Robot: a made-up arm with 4 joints.
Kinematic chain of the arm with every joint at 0, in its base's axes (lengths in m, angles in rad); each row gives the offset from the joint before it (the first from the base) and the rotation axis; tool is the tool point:
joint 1: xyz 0 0 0.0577 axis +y
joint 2: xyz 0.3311 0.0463 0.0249 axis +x
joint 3: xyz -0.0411 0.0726 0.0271 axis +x
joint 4: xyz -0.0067 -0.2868 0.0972 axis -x
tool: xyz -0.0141 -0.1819 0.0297
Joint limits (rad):
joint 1: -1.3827..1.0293
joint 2: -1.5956..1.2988
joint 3: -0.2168..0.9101
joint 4: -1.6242..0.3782
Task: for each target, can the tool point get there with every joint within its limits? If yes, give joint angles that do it. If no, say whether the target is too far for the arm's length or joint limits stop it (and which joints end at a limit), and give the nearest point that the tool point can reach.
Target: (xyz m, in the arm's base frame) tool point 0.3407 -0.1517 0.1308
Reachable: yes | joints 0.4765 -1.2426 0.2215 -1.3960
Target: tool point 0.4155 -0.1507 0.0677
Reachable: yes | joints -0.8901 0.7999 0.3946 -0.3617
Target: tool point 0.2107 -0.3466 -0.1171
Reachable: yes | joints 0.5100 -0.1813 0.5383 -0.2480
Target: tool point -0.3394 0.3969 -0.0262
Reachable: no: joint limits stop it (at a limit: joint 1, joint 2, joint 3) | nearest point -0.0979 0.2933 -0.3153 | short by 0.391 m
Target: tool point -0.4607 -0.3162 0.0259
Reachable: no: joint limits stop it (at a limit: joint 1, joint 3, joint 4) | nearest point -0.3065 -0.2445 0.3901 | short by 0.402 m
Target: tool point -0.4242 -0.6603 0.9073
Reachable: no: too far | nearest point -0.1951 -0.2655 0.4485 | short by 0.647 m
